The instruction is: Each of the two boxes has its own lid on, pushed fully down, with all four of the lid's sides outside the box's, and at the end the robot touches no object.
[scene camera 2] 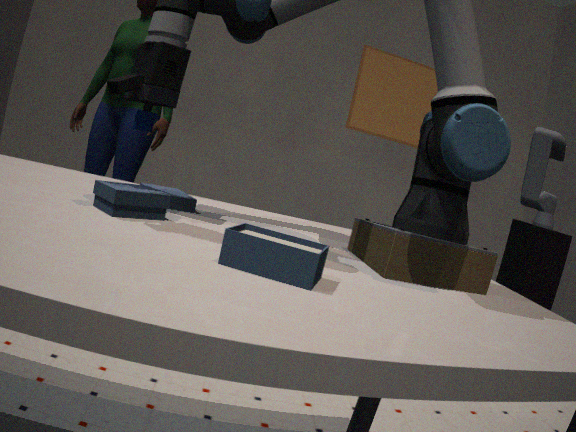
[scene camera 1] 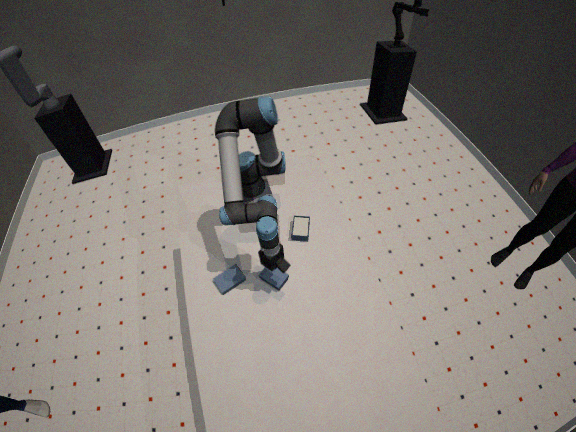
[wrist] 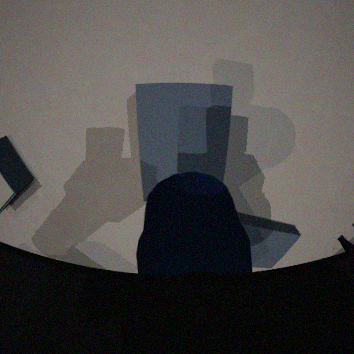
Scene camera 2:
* smaller blue-grey lid: 117, 193
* blue box: 273, 255
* blue box: 115, 210
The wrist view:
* my suction cup: 190, 224
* smaller blue-grey lid: 181, 126
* larger blue-grey lid: 269, 240
